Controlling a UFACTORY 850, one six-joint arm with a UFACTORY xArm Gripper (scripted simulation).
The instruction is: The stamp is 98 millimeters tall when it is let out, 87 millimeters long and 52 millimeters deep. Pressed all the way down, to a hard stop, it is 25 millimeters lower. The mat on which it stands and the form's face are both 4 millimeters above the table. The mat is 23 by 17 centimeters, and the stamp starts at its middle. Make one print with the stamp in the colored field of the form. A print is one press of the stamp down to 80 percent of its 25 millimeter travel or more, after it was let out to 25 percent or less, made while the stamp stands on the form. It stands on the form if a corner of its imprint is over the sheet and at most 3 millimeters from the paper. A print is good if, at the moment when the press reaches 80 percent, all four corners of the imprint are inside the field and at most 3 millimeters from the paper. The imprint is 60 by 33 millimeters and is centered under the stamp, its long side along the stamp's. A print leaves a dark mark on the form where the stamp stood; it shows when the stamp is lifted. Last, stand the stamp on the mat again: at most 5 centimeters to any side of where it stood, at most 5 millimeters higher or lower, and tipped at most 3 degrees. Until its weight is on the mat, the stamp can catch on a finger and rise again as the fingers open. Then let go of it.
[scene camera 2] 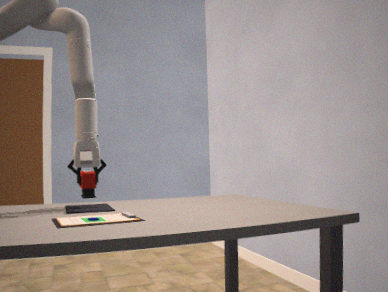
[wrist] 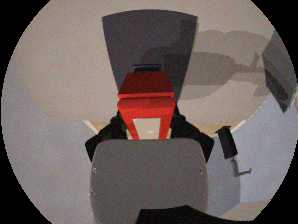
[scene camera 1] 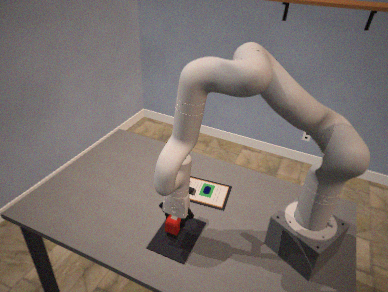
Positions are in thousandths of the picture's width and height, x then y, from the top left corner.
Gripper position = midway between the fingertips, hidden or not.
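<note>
Scene camera 1: mat (scene camera 1: 463, 861), form (scene camera 1: 561, 680). Scene camera 2: my gripper (scene camera 2: 226, 635), form (scene camera 2: 321, 745). Wrist view: red stamp (wrist: 492, 467), my gripper (wrist: 498, 449), mat (wrist: 441, 181).
</note>
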